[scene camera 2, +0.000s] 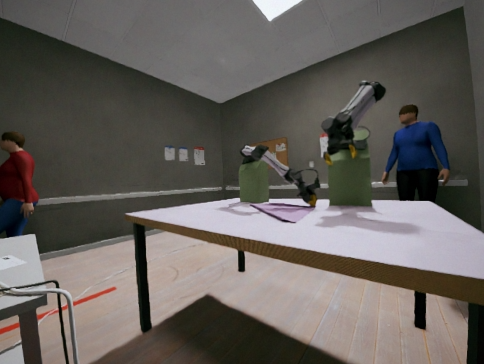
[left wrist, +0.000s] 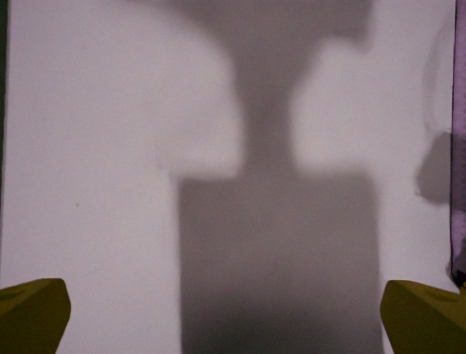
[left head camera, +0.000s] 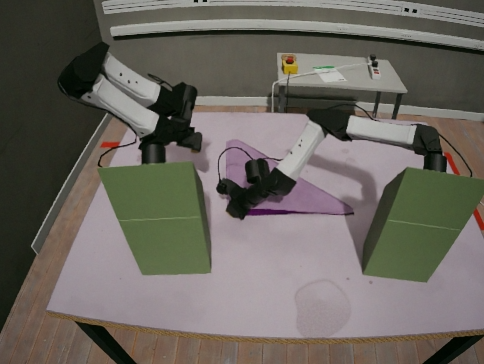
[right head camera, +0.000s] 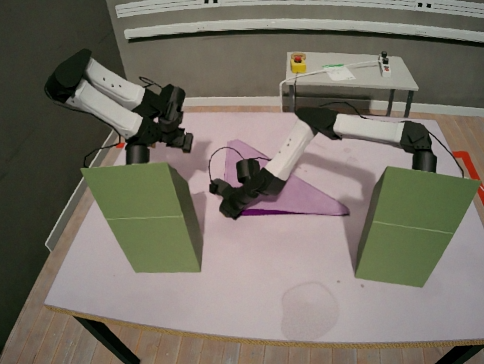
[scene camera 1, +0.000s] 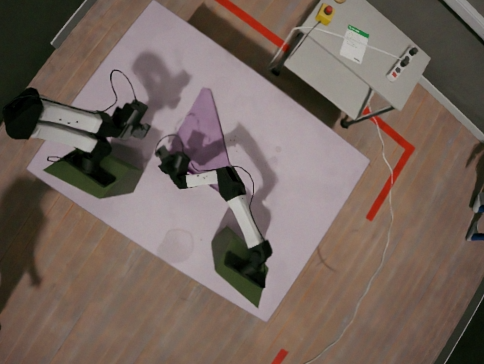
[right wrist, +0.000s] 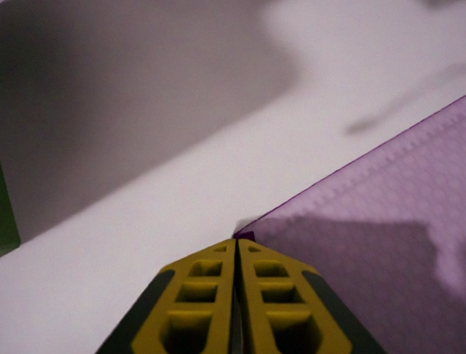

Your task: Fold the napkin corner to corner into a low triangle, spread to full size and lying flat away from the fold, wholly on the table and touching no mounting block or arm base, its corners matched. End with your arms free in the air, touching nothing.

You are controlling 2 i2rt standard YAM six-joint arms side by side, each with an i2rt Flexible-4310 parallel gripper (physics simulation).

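The purple napkin (left head camera: pixel 310 192) (right head camera: pixel 307 195) (scene camera 1: pixel 202 107) (scene camera 2: pixel 287 212) lies on the table as a folded triangle between the blocks. A dark purple strip shows along its lower edge in the head views. Its edge (left wrist: pixel 460 100) shows at the right of the left wrist view. My right gripper (left head camera: pixel 235 215) (right head camera: pixel 230 215) (scene camera 2: pixel 312 202) (right wrist: pixel 236 247) is shut on the napkin's corner, low at the table; its arm hides part of the cloth. My left gripper (scene camera 2: pixel 341 155) (left wrist: pixel 226 292) is open and empty, high above the table, apart from the napkin.
Green mounting blocks (left head camera: pixel 155 220) (left head camera: pixel 425 225) stand at left and right on the pale table (left head camera: pixel 240 300). A side table (left head camera: pixel 350 82) with a red-topped yellow box stands behind. Two people (scene camera 2: pixel 417 150) (scene camera 2: pixel 20 185) stand in the room.
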